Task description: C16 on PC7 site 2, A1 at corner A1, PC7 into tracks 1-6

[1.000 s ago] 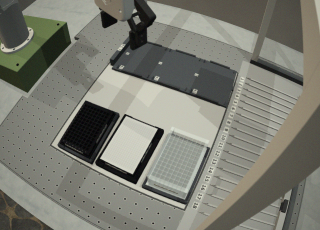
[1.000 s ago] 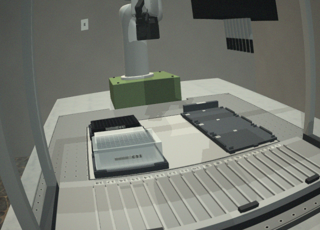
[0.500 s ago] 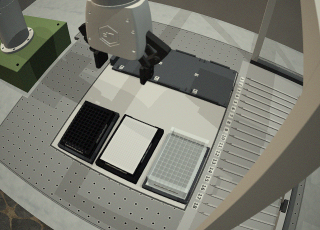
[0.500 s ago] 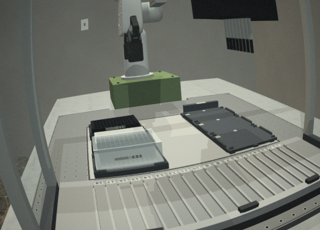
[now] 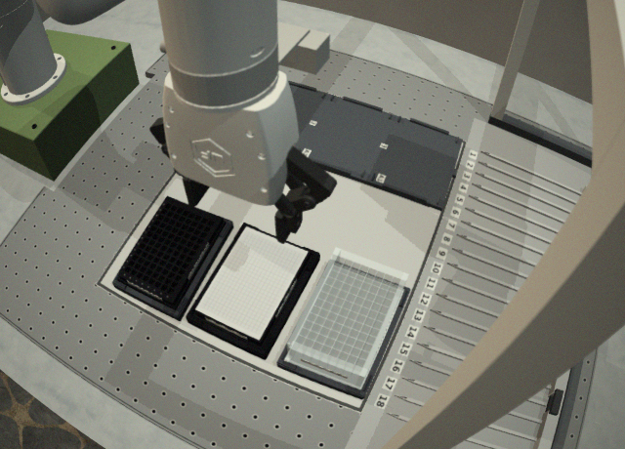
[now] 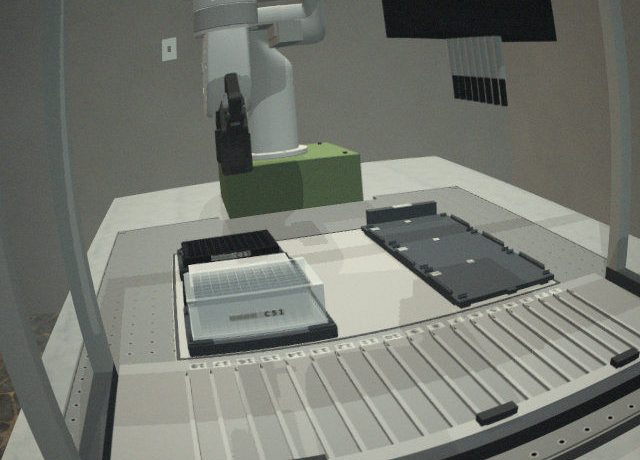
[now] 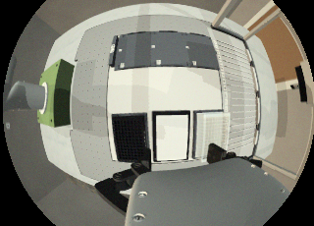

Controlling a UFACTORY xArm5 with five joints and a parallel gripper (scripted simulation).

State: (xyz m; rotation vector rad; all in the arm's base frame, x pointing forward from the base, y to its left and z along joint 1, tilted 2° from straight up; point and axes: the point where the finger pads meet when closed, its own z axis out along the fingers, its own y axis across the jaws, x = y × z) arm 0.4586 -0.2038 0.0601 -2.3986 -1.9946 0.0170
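My hand is 140 mm above the nest S2 and 10 mm to the left of it. Round my hand: carrier PC7: 250 mm to the left, 130 mm below, 50 mm ahead; frame post: 200 mm to the right, 170 mm ahead, 100 mm above; black plate C15: 130 mm below, 110 mm behind, 10 mm to the left.
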